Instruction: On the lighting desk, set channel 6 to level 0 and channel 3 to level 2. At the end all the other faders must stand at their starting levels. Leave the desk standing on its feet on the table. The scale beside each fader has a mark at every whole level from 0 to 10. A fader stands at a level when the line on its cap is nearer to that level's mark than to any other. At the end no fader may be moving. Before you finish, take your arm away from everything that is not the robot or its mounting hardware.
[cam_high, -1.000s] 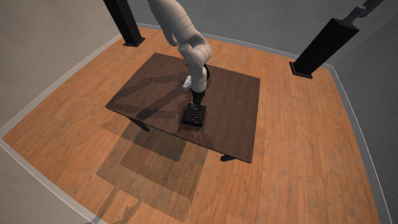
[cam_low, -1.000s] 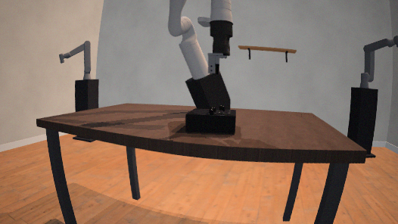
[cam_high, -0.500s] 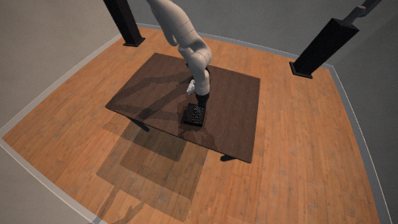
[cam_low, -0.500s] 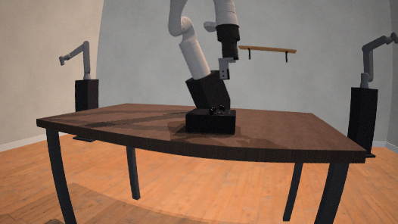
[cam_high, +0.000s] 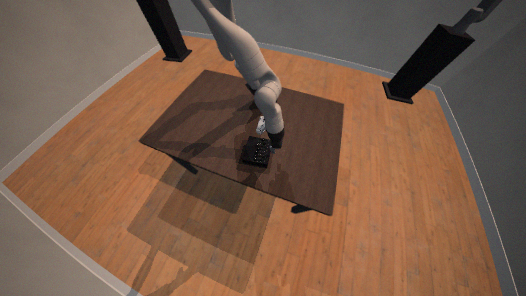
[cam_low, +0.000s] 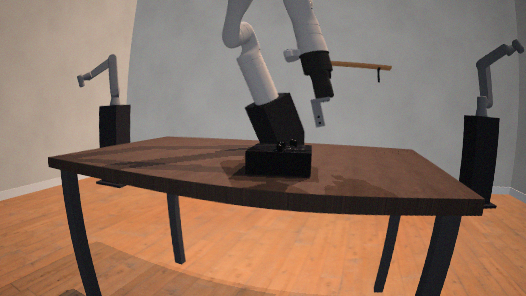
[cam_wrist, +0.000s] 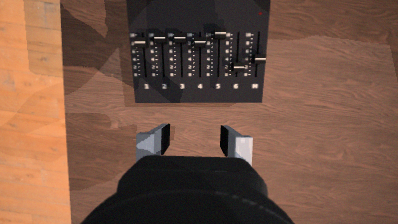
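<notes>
My hand is 9 cm to the left of the channel 3 fader cap, 6 cm above it and 2 cm short of it. Also, from my hand: channel 4 fader cap 9 cm to the right, 6 cm below; then channel 6 fader cap 6 cm to the right, 6 cm below, 5 cm behind; then channel 2 fader cap 9 cm to the right, 6 cm below, 4 cm ahead.
</notes>
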